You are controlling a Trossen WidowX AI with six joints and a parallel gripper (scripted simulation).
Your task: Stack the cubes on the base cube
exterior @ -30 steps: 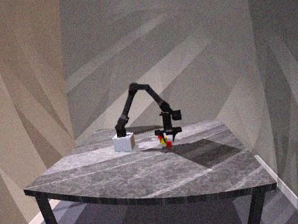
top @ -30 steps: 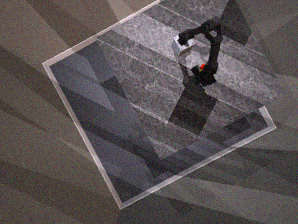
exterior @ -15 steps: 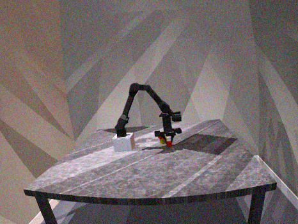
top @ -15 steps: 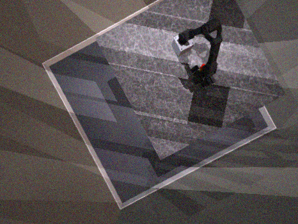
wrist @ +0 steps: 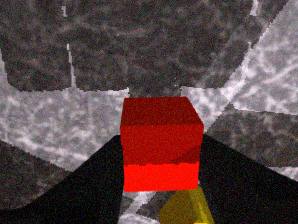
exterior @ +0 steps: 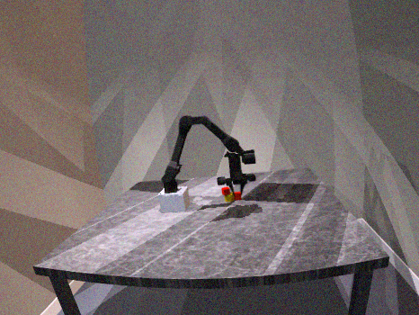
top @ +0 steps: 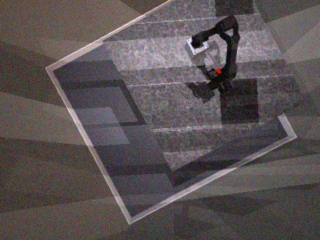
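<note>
The red cube is 100 mm to the left of my gripper tip and 50 mm behind it. Round my gripper tip: yellow base cube (100 mm to the left, 30 mm below, 30 mm behind).
</note>
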